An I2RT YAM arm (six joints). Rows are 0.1 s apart.
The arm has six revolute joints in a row. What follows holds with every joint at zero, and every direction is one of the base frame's. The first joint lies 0.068 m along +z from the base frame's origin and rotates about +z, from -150 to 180 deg. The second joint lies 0.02 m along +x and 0.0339 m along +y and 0.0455 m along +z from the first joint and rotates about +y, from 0 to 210 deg. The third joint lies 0.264 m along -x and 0.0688 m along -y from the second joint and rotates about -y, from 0 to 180 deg. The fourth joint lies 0.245 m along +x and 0.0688 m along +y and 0.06 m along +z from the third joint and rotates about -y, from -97 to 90 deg. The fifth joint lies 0.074 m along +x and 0.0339 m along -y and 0.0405 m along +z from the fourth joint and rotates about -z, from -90 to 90 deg. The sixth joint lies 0.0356 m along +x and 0.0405 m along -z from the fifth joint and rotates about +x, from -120 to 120 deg. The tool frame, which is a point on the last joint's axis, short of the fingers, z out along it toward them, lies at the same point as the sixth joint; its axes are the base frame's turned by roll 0, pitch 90 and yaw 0 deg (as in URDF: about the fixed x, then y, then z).
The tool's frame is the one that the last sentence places.
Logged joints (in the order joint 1, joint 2, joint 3, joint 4, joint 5, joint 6), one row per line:
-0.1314, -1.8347, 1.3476, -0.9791, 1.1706, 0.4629
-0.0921, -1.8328, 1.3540, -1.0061, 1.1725, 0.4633
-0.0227, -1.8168, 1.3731, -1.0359, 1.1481, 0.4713
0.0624, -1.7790, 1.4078, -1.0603, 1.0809, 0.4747
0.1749, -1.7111, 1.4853, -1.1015, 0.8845, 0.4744
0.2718, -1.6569, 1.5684, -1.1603, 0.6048, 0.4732
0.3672, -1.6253, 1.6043, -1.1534, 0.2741, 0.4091
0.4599, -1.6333, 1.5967, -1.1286, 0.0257, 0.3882
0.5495, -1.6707, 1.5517, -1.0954, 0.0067, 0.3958
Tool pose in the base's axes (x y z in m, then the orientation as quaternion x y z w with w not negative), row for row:
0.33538, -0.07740, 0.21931, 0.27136, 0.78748, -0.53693, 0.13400
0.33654, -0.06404, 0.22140, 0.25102, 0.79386, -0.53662, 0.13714
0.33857, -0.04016, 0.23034, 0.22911, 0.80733, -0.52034, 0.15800
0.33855, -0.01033, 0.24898, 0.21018, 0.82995, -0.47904, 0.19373
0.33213, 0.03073, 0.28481, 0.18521, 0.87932, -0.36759, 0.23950
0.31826, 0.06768, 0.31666, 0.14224, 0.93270, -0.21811, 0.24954
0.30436, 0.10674, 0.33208, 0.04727, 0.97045, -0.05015, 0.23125
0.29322, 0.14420, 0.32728, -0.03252, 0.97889, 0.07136, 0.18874
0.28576, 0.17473, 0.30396, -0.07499, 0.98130, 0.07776, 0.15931
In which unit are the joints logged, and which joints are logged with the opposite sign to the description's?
The joints are logged in radians. Opposite sign: joint 2.
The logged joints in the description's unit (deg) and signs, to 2 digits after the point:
-7.53, 105.12, 77.21, -56.10, 67.07, 26.52
-5.28, 105.01, 77.58, -57.65, 67.18, 26.55
-1.30, 104.09, 78.67, -59.35, 65.78, 27.00
3.58, 101.93, 80.66, -60.75, 61.93, 27.20
10.02, 98.04, 85.10, -63.11, 50.68, 27.18
15.57, 94.93, 89.86, -66.48, 34.65, 27.11
21.04, 93.12, 91.92, -66.08, 15.70, 23.44
26.35, 93.58, 91.48, -64.66, 1.47, 22.24
31.48, 95.72, 88.91, -62.76, 0.38, 22.68

